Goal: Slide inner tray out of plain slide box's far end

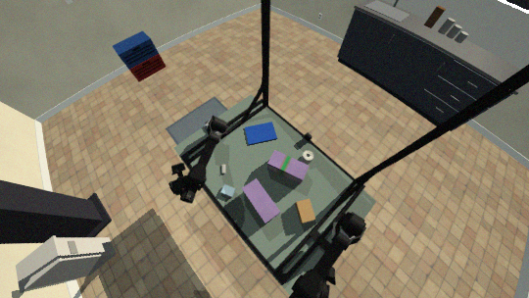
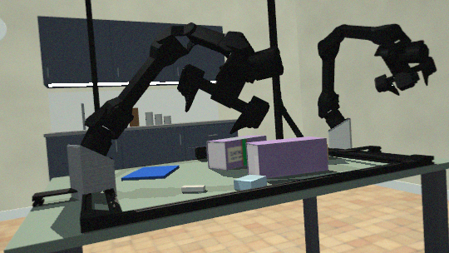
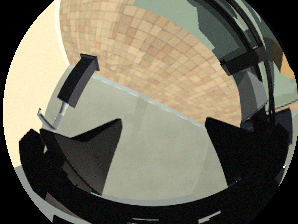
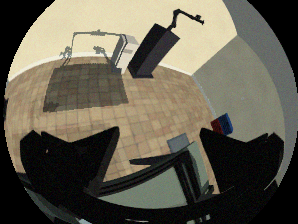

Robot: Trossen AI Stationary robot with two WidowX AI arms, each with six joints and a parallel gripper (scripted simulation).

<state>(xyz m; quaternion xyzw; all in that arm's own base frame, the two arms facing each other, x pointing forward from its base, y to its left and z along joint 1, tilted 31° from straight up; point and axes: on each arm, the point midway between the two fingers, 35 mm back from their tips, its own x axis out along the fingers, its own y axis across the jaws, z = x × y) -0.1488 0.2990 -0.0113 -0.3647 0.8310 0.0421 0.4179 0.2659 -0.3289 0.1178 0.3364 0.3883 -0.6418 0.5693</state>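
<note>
My right gripper is now 190 mm above the light blue block, 180 mm to the right of it and 150 mm past it. Round my right hand: blue mat (600 mm behind, 200 mm below, 60 mm to the left); then tan pad (610 mm to the left, 350 mm behind, 180 mm below); then small white block (230 mm behind, 200 mm below, 50 mm to the left).
</note>
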